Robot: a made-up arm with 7 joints. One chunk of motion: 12 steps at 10 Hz.
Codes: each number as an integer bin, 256 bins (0 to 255) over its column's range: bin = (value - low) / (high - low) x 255, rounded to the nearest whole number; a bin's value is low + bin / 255 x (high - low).
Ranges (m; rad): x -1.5..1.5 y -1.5..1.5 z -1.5..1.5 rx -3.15..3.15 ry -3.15..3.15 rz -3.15..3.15
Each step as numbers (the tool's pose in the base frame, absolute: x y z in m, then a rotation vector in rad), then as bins.
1 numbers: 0.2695 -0.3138 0.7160 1.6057 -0.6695 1.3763
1 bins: 150 101 188 192 100 183
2 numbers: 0.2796 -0.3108 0.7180 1.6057 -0.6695 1.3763
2 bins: 151 101 189 192 100 183
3 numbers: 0.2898 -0.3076 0.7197 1.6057 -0.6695 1.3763
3 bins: 152 101 189 192 100 183
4 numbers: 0.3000 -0.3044 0.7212 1.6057 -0.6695 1.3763
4 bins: 153 102 189 192 100 183
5 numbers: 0.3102 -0.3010 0.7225 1.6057 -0.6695 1.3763
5 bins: 154 102 189 192 100 183
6 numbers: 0.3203 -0.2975 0.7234 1.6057 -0.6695 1.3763
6 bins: 155 102 189 192 100 183
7 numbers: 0.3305 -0.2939 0.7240 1.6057 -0.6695 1.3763
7 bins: 156 103 189 192 100 183
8 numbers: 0.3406 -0.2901 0.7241 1.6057 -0.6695 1.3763
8 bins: 156 103 189 192 100 183
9 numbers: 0.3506 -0.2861 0.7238 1.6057 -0.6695 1.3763
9 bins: 157 103 189 192 100 183
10 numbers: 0.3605 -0.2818 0.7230 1.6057 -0.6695 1.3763
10 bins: 158 104 189 192 100 183
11 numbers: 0.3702 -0.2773 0.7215 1.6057 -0.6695 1.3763
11 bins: 159 104 189 192 100 183
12 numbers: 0.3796 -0.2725 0.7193 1.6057 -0.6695 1.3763
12 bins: 160 104 189 192 100 183
